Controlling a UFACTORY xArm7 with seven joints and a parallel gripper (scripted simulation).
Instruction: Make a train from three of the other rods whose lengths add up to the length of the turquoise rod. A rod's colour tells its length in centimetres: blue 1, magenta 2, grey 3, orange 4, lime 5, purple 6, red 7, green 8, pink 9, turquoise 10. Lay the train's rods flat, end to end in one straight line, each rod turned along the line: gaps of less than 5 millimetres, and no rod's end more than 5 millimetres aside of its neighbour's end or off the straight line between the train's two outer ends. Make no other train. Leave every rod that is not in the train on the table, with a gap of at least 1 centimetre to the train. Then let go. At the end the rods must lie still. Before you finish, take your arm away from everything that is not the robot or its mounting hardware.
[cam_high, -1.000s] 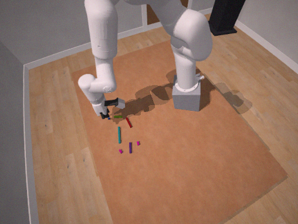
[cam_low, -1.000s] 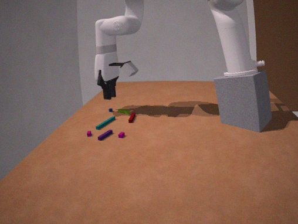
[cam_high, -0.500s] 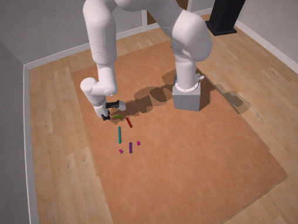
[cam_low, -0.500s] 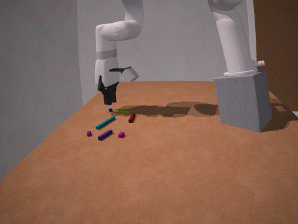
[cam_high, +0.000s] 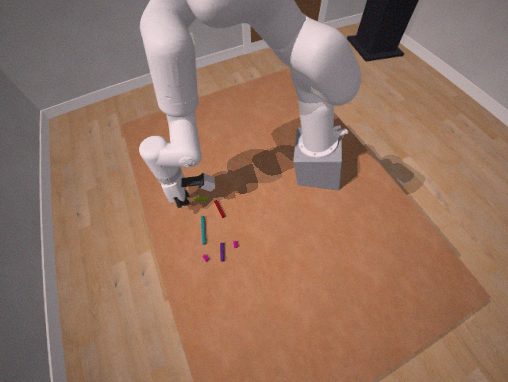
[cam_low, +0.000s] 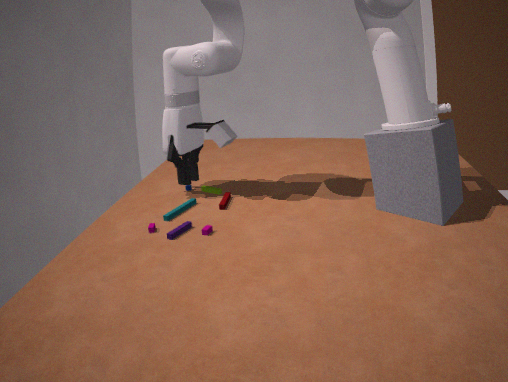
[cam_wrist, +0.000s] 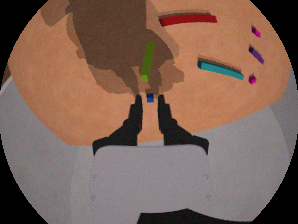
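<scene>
My hand is 30 mm above the blue rod. From my hand the other things lie so: lime rod: 60 mm behind, 30 mm below; then turquoise rod: 40 mm behind, 120 mm to the left, 30 mm below; then red rod: 110 mm behind, 60 mm to the left, 30 mm below.
</scene>
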